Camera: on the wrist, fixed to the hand. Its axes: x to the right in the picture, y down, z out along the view.
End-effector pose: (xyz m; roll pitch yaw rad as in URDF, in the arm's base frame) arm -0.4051 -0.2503 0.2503 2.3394 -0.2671 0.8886
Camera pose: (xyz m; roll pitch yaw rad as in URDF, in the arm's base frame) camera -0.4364 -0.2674 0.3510 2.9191 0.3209 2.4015
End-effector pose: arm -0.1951 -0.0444 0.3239 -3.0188 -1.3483 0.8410
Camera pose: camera -0.1874 -0.1504 0.3352 1.8037 -0.0952 3.0062
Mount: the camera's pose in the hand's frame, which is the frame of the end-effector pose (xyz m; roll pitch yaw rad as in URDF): -0.0053 0.0667 -0.0833 0.0333 0.4774 -1.6049
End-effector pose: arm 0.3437 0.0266 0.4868 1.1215 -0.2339 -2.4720
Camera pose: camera 0.4166 -0.0483 0.5088 1.7553 1.3653 -2.3328
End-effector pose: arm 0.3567 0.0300 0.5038 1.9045 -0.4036 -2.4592
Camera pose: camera 0.4239 0.0113 0.5848 2.6802 0.7008 -1.2112
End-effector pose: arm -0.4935 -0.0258 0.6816 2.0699 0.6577 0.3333
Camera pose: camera -0.4541 0.0315 0.7627 -2.3317 0.4381 2.3201
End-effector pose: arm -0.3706 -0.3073 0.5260 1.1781 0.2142 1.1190
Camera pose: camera -0.4623 -0.2615 0.5562 -1.8519 1.3122 -2.3605
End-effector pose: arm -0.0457 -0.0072 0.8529 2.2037 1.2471 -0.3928
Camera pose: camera 0.0536 -0.0183 0.8907 -1.8127 0.1127 1.6261
